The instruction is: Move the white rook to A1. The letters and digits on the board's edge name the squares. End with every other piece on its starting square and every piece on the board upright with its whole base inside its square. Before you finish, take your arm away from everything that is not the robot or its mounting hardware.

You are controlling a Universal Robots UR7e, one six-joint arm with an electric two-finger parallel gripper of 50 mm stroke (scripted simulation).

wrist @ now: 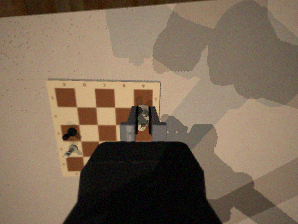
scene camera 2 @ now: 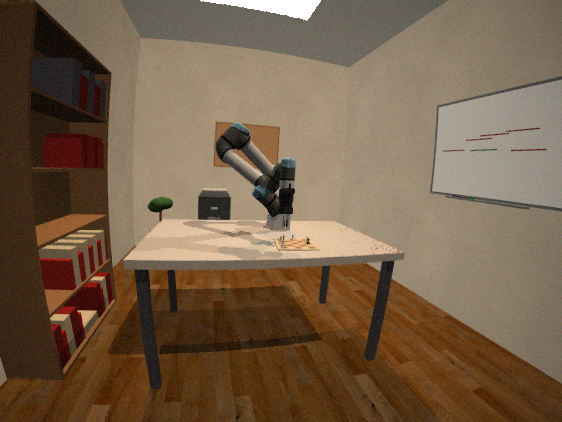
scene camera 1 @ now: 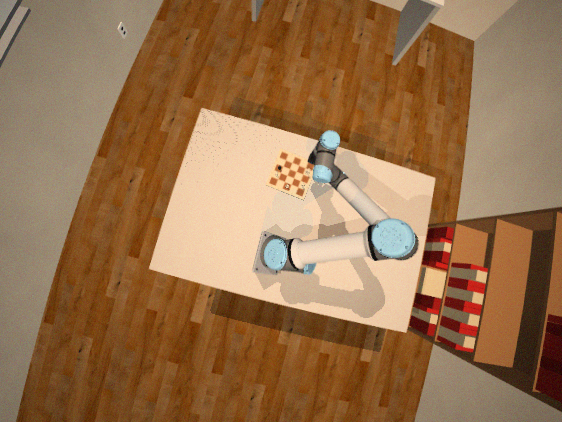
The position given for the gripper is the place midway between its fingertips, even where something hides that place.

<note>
In view: the gripper [wrist: 143, 114] and a chessboard [scene camera 1: 293, 167].
The chessboard also shows in the wrist view [wrist: 95, 109].
</note>
